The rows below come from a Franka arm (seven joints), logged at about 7 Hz.
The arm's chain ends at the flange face. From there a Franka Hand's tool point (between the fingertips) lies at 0.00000 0.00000 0.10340 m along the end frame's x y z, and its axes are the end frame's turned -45 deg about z.
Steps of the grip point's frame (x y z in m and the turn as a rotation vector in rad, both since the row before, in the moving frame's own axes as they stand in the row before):
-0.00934 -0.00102 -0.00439 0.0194 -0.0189 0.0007
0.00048 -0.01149 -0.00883 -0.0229 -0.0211 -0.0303
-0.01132 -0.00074 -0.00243 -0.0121 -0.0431 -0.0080
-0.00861 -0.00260 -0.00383 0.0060 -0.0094 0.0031
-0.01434 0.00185 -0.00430 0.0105 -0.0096 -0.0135
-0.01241 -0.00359 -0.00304 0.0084 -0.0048 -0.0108
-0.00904 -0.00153 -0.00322 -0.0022 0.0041 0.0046
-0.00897 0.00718 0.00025 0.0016 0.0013 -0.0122
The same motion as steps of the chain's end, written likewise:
-0.00453 0.00592 -0.00435 0.0004 -0.0271 0.0007
-0.00797 -0.01168 -0.00878 -0.0311 0.0013 -0.0303
-0.00628 0.00344 -0.00233 -0.0390 -0.0219 -0.0080
-0.00680 0.00400 -0.00382 -0.0024 -0.0109 0.0031
-0.00736 0.01150 -0.00429 0.0006 -0.0142 -0.0135
-0.01035 0.00649 -0.00304 0.0025 -0.0093 -0.0108
-0.00794 0.00545 -0.00322 0.0013 0.0045 0.0046
-0.00124 0.01163 0.00025 0.0021 -0.0002 -0.0122

